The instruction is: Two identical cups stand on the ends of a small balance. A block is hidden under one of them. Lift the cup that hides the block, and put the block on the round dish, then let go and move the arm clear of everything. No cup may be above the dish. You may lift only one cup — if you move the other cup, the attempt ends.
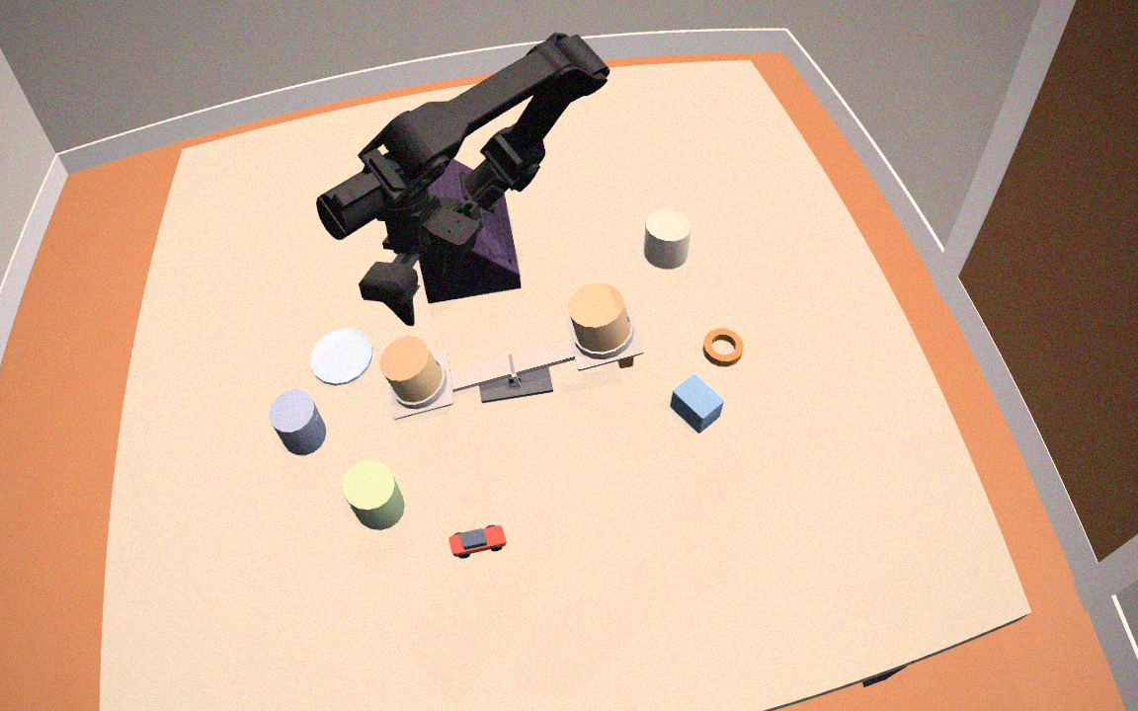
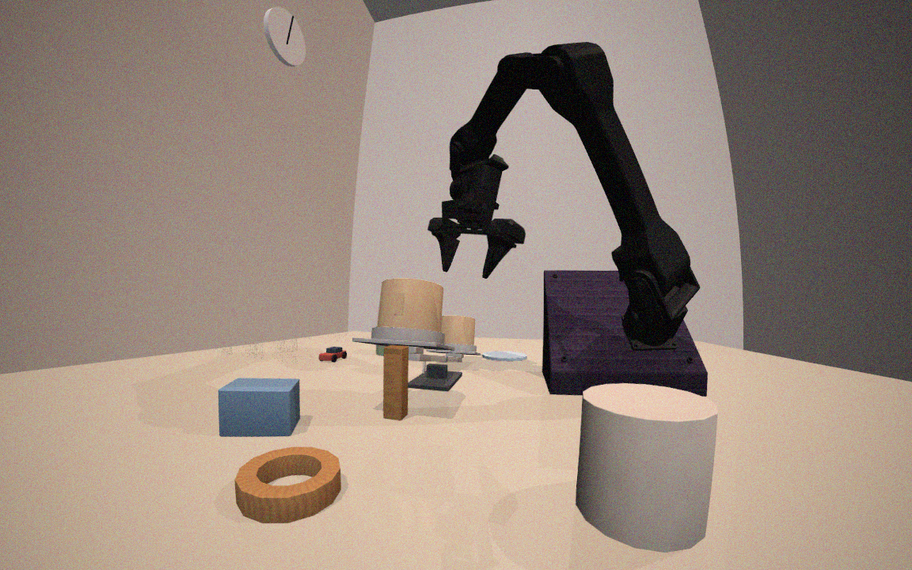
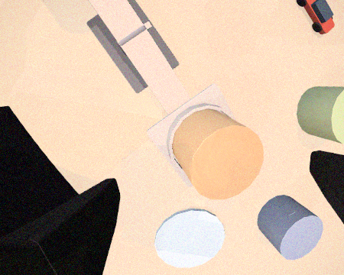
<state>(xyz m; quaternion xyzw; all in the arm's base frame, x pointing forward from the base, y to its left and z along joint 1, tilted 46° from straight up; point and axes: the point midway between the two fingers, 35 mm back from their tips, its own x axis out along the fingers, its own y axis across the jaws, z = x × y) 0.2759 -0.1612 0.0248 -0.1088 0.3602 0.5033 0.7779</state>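
Now: the small block 13 cm below my gripper tip, 4 cm to the right of it and 2 cm ahead of it. Also, from my gripper tip: lavender cylinder 20 cm to the right, 13 cm below, 5 cm ahead; then small balance 15 cm below, 10 cm to the left, 3 cm ahead; then round white dish 17 cm below, 15 cm to the right, 7 cm behind.
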